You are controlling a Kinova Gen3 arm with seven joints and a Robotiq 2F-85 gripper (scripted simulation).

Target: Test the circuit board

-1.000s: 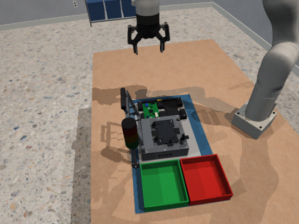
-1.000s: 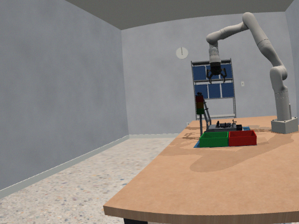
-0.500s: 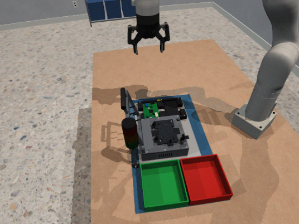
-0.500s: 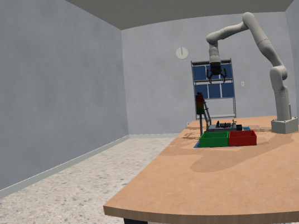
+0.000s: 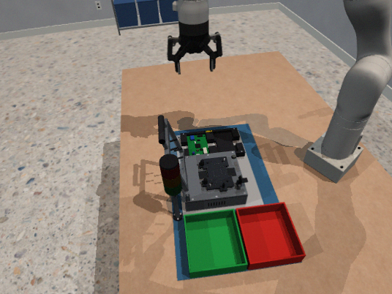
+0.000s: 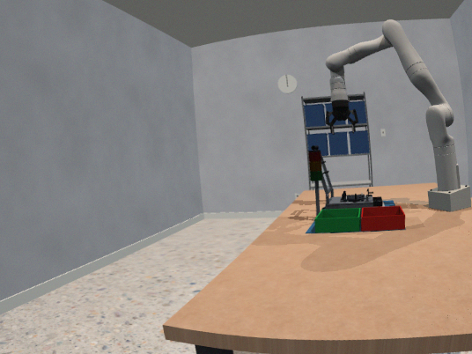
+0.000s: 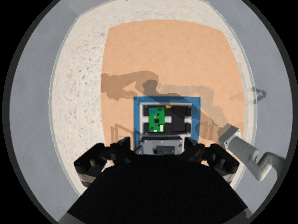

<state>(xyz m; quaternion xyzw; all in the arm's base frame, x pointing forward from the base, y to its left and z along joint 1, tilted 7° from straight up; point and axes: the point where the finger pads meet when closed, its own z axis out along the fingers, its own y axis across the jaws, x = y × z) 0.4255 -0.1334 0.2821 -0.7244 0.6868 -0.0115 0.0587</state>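
Right now my hand is 30 cm above the green circuit board. From my hand the other things lie so: red bin: 36 cm to the left, 31 cm below, 17 cm behind; green bin: 37 cm to the left, 31 cm below, 2 cm behind; tester lid: 17 cm to the left, 14 cm below, 7 cm ahead.
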